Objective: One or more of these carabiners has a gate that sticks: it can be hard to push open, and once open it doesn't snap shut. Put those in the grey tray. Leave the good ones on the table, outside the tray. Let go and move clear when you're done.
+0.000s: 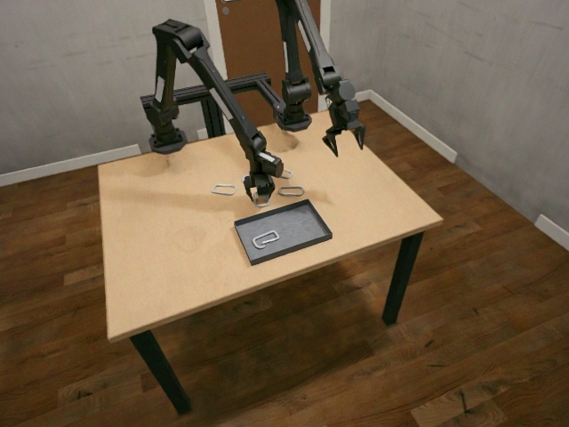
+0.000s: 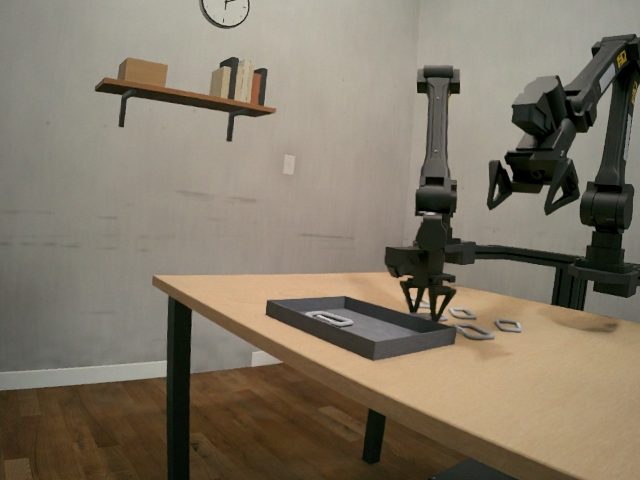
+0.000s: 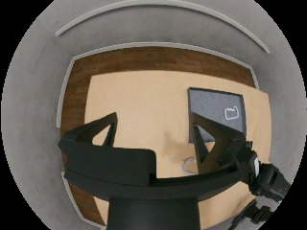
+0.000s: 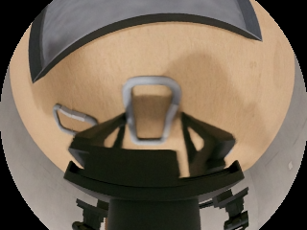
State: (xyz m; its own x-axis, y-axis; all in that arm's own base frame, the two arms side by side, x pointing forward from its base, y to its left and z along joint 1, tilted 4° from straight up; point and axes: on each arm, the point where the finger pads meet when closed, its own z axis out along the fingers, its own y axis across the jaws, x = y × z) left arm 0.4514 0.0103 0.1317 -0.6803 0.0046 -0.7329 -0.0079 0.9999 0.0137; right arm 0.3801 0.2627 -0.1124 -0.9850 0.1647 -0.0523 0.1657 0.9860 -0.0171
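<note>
Now: the grey tray 200 mm ahead of my right hand and 40 mm to the left of it.
</note>
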